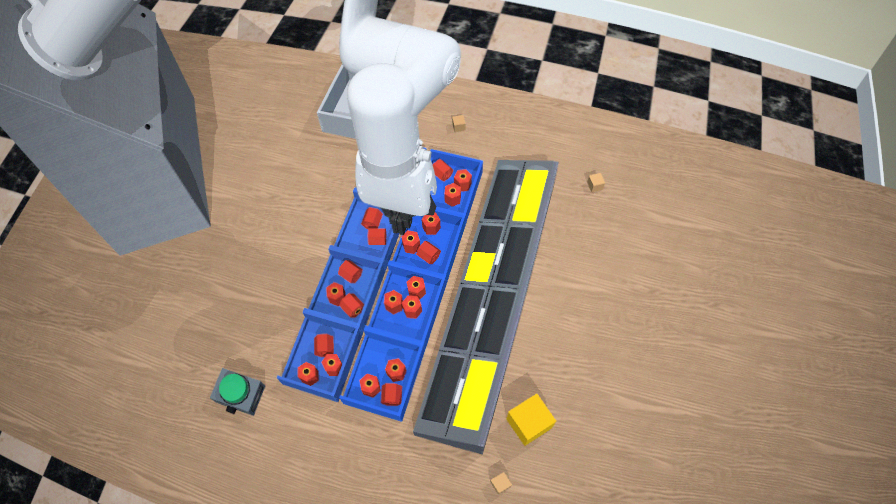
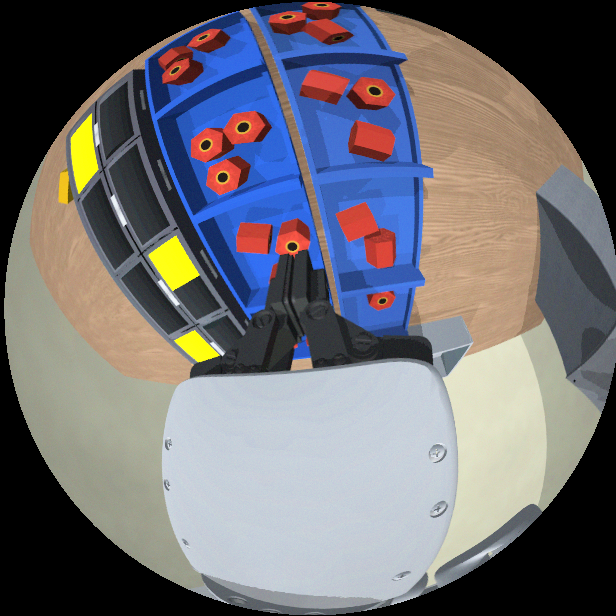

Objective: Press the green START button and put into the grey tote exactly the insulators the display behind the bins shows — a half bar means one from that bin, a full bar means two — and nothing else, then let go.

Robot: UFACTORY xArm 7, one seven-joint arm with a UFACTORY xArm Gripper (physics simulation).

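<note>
Two blue bin (image 1: 401, 275) columns hold red insulators. The display (image 1: 488, 300) beside them shows a full yellow bar (image 1: 529, 195) at the far end, a half bar (image 1: 480, 266) in the second row and a full bar (image 1: 474, 393) at the near end. My gripper (image 1: 401, 220) (image 2: 293, 258) hangs low over the second bin from the far end on the display side. Its fingers are pressed together with nothing seen between them. An upright insulator (image 2: 291, 236) sits just past the tips. The green START button (image 1: 233, 388) is at the near left. The grey tote (image 1: 332, 106) is mostly hidden behind the arm.
A grey pedestal (image 1: 93, 125) stands at the far left. A yellow block (image 1: 530, 418) lies near the display's near end. Small tan cubes lie on the table at the far side (image 1: 458, 122), to the right (image 1: 595, 181) and at the near edge (image 1: 500, 482).
</note>
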